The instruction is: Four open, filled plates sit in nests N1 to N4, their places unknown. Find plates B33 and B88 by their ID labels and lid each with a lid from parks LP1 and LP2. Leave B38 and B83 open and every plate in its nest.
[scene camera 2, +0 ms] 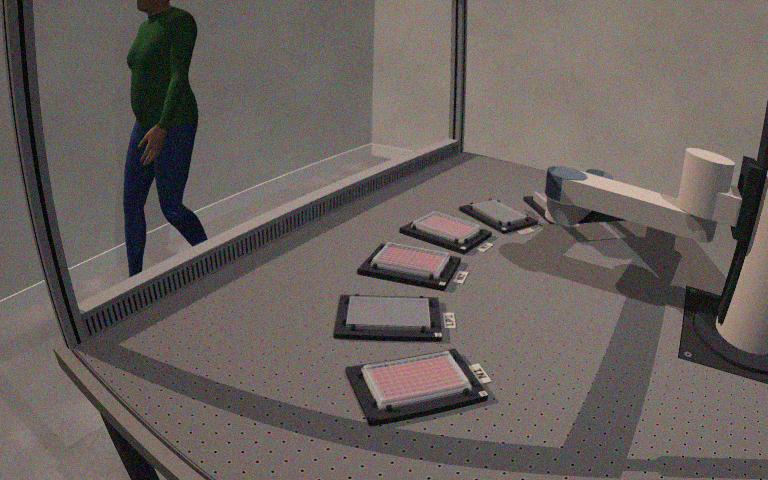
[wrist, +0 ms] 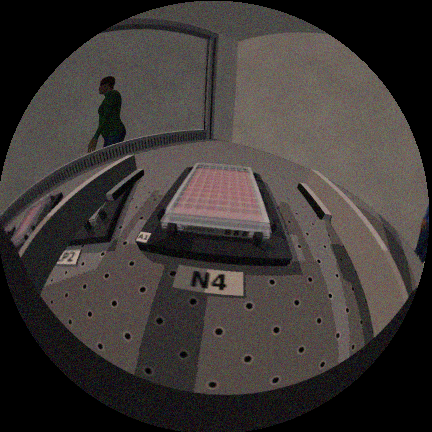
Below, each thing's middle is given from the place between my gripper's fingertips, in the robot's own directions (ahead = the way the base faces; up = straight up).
The nest N3 (scene camera 2: 406, 230) is 300 mm to the left of my hand, 180 mm ahead of it and 50 mm below it. From my hand the other things lie so: nest N4 (wrist: 274, 251): 50 mm below, 20 mm to the right, 20 mm ahead; then nest N2 (scene camera 2: 365, 269): 470 mm to the left, 170 mm ahead, 50 mm below; then lid park LP2 (wrist: 101, 232): 130 mm to the left, 130 mm ahead, 50 mm below.
